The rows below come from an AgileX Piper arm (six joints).
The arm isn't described. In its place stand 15 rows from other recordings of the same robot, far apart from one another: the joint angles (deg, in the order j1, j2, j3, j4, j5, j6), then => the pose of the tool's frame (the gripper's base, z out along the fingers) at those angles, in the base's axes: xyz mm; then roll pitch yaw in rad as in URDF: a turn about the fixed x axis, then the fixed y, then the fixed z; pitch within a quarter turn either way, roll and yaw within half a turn.
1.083 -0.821 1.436 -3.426 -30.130 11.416 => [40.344 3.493 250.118 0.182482 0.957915 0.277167]
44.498 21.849 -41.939 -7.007 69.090 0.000 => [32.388 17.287 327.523 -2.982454 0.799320 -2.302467]
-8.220 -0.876 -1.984 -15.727 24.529 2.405 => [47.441 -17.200 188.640 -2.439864 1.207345 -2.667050]
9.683 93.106 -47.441 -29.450 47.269 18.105 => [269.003 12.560 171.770 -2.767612 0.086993 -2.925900]
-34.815 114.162 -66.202 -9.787 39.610 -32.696 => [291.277 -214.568 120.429 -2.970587 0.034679 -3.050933]
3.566 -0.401 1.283 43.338 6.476 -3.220 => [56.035 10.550 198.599 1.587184 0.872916 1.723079]
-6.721 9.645 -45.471 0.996 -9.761 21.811 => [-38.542 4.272 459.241 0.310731 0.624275 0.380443]
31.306 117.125 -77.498 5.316 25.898 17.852 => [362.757 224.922 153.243 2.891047 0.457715 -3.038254]
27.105 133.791 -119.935 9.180 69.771 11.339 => [432.255 236.547 195.103 2.945434 0.158668 -2.922585]
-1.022 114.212 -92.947 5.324 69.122 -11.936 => [405.397 0.659 225.228 3.070375 0.095749 -2.984161]
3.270 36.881 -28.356 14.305 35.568 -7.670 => [118.699 19.882 274.134 2.910442 0.890057 3.087440]
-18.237 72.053 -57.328 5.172 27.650 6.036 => [260.402 -81.794 327.781 2.865397 0.890455 2.526234]
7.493 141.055 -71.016 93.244 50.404 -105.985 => [385.190 121.275 1.507 2.346673 0.645448 -2.858960]
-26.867 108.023 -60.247 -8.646 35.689 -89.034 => [301.185 -161.528 136.708 -2.944223 -0.107271 -1.953439]
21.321 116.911 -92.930 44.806 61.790 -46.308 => [378.794 208.509 228.764 2.609808 0.526925 -2.436032]
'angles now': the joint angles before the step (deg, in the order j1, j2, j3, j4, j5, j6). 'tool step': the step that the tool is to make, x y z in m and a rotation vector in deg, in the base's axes. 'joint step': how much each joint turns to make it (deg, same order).
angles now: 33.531 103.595 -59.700 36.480 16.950 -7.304
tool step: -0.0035 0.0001 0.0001 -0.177 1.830 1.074
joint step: -0.012 -0.242 -0.009 -0.004 2.332 -0.003
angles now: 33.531 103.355 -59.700 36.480 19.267 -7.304
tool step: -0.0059 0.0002 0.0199 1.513 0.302 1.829
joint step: -0.006 -2.903 -0.850 0.007 3.930 0.041
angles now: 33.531 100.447 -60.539 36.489 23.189 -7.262
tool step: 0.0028 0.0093 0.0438 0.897 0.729 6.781
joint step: -0.219 -1.740 -8.506 -3.294 12.294 0.914
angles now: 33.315 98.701 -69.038 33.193 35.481 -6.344
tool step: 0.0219 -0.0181 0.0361 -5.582 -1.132 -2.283
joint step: -3.225 -0.018 -9.444 -12.473 9.782 9.281
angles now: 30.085 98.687 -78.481 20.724 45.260 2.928
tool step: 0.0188 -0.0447 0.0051 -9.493 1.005 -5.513
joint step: -5.803 -0.003 -2.627 -11.028 7.146 4.845
